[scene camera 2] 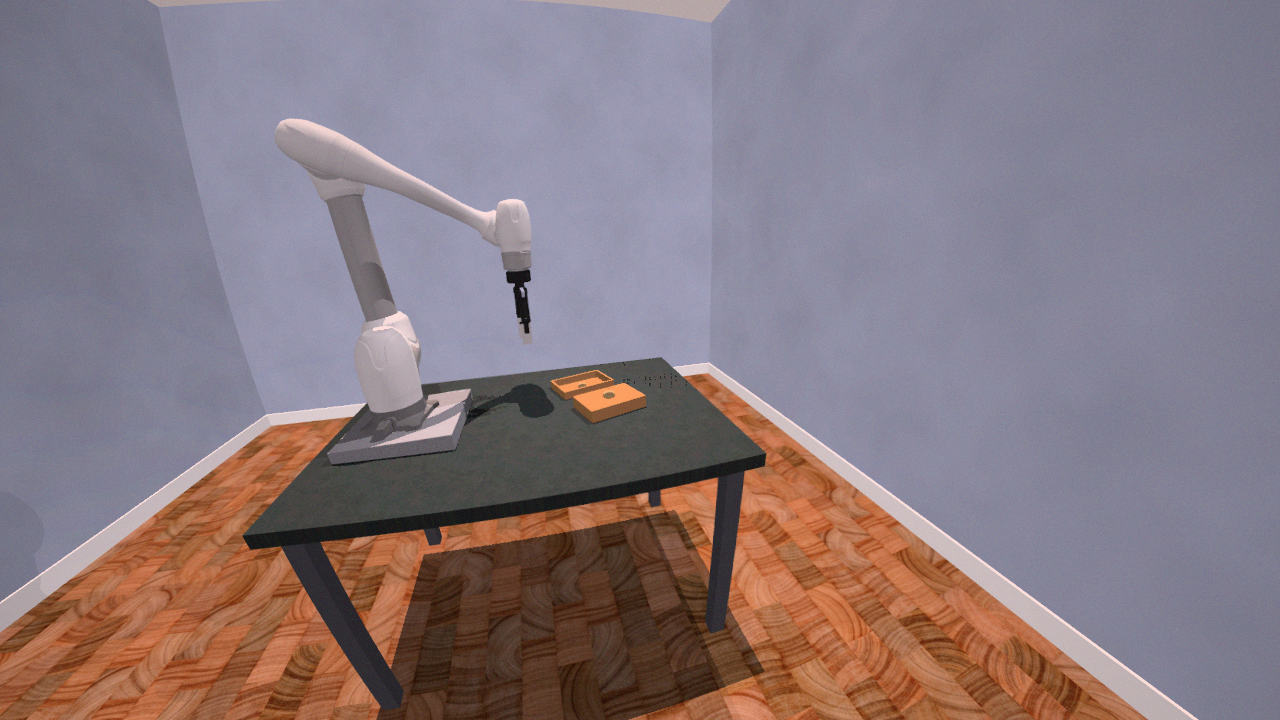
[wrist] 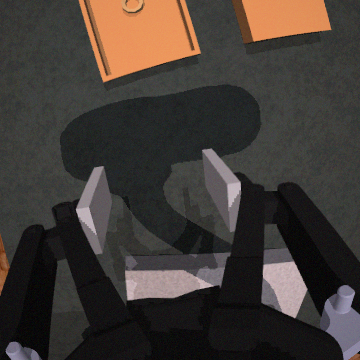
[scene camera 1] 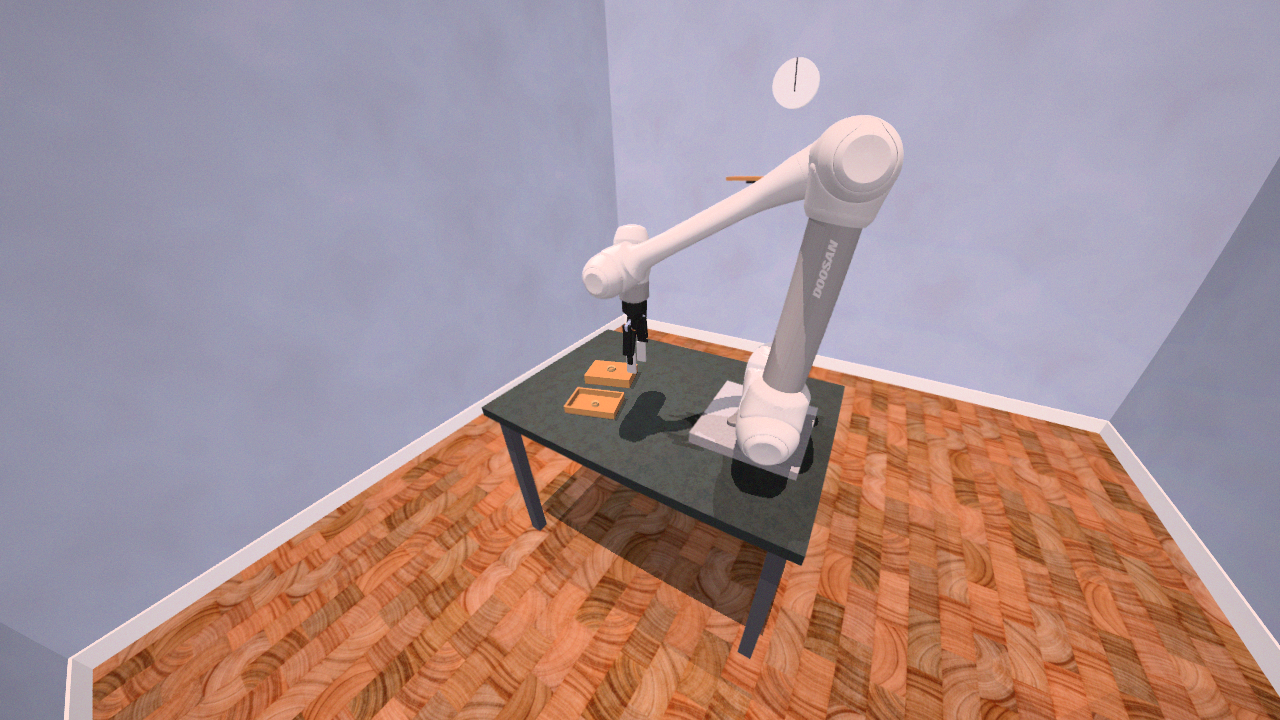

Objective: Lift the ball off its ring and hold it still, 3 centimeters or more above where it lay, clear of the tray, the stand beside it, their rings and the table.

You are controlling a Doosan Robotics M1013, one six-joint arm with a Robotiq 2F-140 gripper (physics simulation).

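Observation:
The ball does not show in any view. The orange tray (scene camera 1: 581, 411) (scene camera 2: 563, 393) (wrist: 150, 55) lies on the table with its bare ring (scene camera 1: 595, 404) (wrist: 133, 10) inside. The orange stand (scene camera 1: 606, 380) (scene camera 2: 613, 409) (wrist: 285, 20) is beside it, and its ring (scene camera 1: 611, 368) (scene camera 2: 609, 394) is bare. My gripper (scene camera 1: 636, 360) (scene camera 2: 525, 334) (wrist: 155, 176) is open, points down and holds nothing. It hangs well above the table, on the robot-base side of the tray and stand. The wrist view shows table and arm shadow between its fingers.
The dark table (scene camera 1: 572, 443) (scene camera 2: 537, 470) carries the arm's pale base plate (scene camera 1: 711, 429) (scene camera 2: 438, 438) (wrist: 160, 284). The arm's shadow falls between that plate and the tray. Small dark specks (scene camera 2: 662, 380) show near the table's far right edge in scene camera 2.

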